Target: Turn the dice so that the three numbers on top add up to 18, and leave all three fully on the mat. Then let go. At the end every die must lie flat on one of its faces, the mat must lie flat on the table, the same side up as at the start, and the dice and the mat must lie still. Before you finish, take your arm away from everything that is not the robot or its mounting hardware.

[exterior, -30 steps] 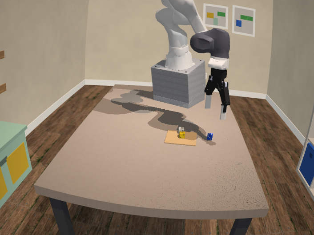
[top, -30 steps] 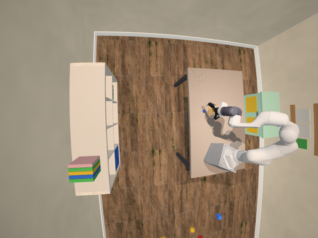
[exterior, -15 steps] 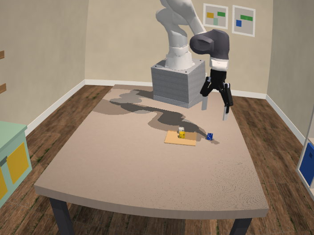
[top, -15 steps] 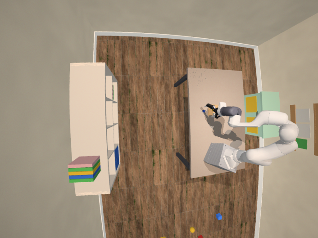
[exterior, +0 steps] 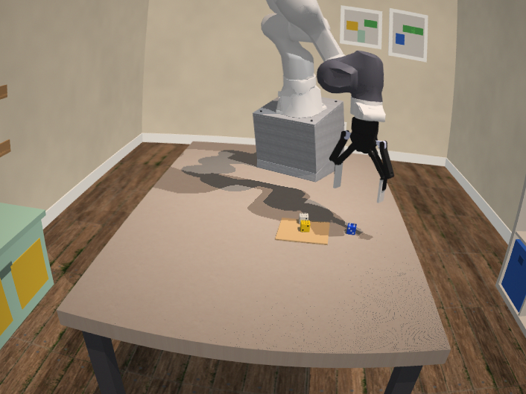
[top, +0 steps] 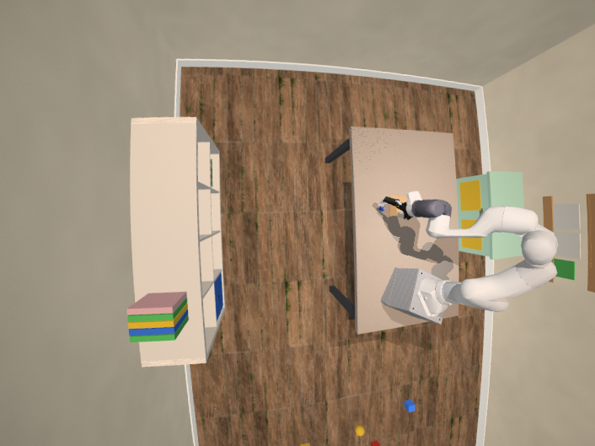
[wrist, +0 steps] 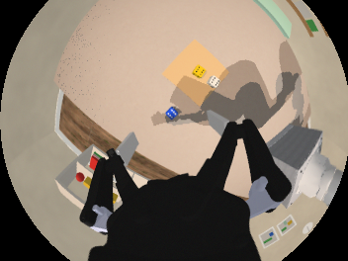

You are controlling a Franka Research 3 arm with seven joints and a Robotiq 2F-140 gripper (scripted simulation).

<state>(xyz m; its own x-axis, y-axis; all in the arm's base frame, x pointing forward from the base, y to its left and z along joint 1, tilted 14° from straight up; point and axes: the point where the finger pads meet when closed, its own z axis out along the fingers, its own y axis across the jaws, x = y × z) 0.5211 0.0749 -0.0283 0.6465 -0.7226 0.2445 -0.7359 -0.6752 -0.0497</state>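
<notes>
The blue die lies 10 mm to the right of my hand and 110 mm below it. The rest, counted from my hand: white die (60 mm behind, 130 mm to the right, 110 mm below); then yellow die (10 mm behind, 140 mm to the right, 110 mm below); then mat (10 mm behind, 140 mm to the right, 120 mm below).
</notes>
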